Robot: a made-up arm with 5 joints. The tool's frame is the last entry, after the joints.
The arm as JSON. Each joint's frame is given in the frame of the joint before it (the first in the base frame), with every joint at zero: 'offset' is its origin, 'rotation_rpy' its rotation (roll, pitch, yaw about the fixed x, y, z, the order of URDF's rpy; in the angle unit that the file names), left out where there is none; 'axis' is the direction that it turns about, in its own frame. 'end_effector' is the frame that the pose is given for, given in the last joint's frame.
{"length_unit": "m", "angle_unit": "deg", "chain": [
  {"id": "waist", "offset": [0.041, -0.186, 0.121], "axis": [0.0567, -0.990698, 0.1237]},
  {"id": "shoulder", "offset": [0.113, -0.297, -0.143], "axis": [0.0, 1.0, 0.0]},
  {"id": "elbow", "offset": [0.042, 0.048, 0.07], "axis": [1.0, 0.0, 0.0]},
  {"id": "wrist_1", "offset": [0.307, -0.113, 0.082], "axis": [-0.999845, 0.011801, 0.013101]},
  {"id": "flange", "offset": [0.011, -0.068, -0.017], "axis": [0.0, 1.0, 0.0]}
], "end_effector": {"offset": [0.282, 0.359, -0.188]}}
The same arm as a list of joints. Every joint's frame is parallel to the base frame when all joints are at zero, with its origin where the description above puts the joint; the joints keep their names.
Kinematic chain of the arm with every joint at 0, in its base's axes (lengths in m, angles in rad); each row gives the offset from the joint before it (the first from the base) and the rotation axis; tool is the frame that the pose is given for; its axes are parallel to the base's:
waist: xyz 0.041 -0.186 0.121 axis 0.0567 -0.990698 0.1237
shoulder: xyz 0.113 -0.297 -0.143 axis +y
elbow: xyz 0.042 0.048 0.07 axis +x
wrist_1: xyz 0.307 -0.113 0.082 axis -0.999845 0.011801 0.013101
flange: xyz 0.011 -0.068 -0.017 axis +y
tool: xyz 0.282 0.359 -0.188

